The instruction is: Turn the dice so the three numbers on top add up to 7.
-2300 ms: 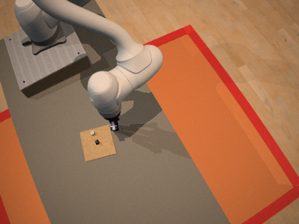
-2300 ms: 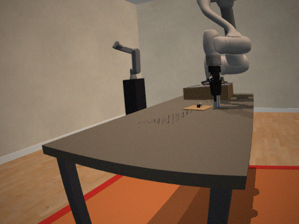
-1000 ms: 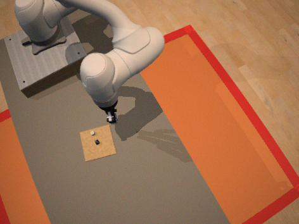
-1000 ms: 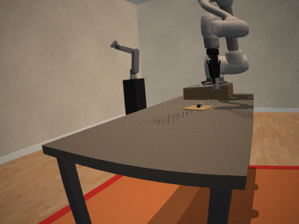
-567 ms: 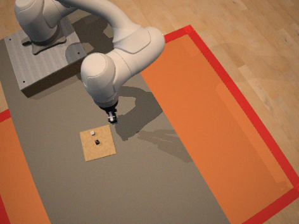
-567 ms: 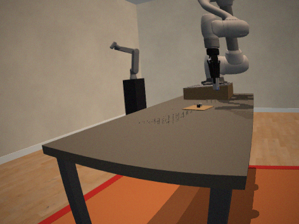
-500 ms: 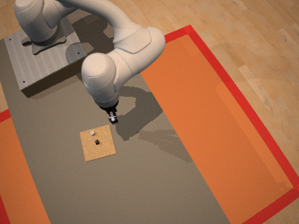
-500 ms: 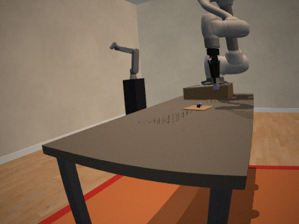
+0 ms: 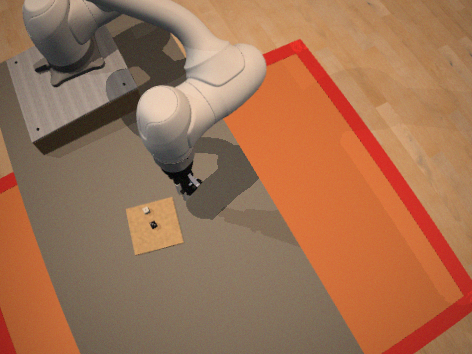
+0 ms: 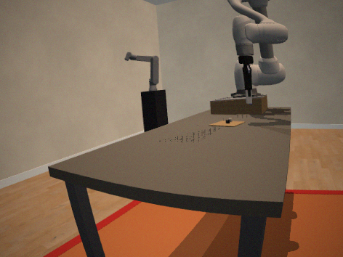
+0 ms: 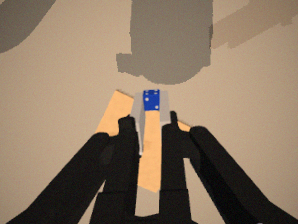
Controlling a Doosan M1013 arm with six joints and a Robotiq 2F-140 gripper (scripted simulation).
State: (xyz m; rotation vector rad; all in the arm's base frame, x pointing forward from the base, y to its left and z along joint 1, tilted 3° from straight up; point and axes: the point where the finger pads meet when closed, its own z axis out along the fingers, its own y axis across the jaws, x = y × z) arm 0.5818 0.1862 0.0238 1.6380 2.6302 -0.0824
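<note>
Now: the black die 2 cm ahead of my hand, 12 cm to the right of it and 12 cm below it. From my hand the other things lie so: tan mat (2 cm ahead, 12 cm to the right, 13 cm below); white die (3 cm behind, 12 cm to the right, 12 cm below); blue die (1 cm to the left, 3 cm below).
</note>
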